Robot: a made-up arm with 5 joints.
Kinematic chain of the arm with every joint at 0, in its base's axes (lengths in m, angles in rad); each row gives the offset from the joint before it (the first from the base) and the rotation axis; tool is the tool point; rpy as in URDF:
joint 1: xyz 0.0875 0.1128 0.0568 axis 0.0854 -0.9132 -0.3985
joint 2: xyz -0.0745 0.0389 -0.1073 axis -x
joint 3: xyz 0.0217 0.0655 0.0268 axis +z
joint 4: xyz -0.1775 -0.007 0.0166 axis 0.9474 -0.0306 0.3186
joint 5: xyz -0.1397 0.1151 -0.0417 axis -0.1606 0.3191 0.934
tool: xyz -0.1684 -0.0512 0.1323 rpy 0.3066 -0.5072 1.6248
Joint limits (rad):
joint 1: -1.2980..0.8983
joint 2: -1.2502..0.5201
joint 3: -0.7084..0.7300
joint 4: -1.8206..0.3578
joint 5: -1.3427..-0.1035
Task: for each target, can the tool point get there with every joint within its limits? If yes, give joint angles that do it. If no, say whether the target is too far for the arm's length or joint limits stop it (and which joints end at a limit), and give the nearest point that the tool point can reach.
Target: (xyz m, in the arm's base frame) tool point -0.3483 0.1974 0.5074
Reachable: yes | joints -1.0456 0.1520 -0.0212 -0.0082 -0.6952
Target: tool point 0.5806 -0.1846 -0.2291
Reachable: no: joint limits stop it (at a limit: joint 1, joint 3, joint 4, joint 5) | nearest point 0.1389 0.0949 -0.4786 | short by 0.579 m
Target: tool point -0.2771 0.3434 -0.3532
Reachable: yes | joints 0.4955 -0.1672 0.4625 -0.9969 -0.7626
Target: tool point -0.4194 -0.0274 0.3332
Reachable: yes | joints -1.0332 0.0774 0.4463 -1.1975 -0.7339
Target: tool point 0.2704 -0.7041 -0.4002
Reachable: no: too far | nearest point 0.0398 -0.0039 -0.4383 | short by 0.738 m
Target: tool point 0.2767 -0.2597 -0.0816
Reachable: no: joint limits stop it (at a limit: joint 1, joint 2, joint 3, joint 4, joint 5) | nearest point 0.0398 -0.0039 -0.4383 | short by 0.499 m
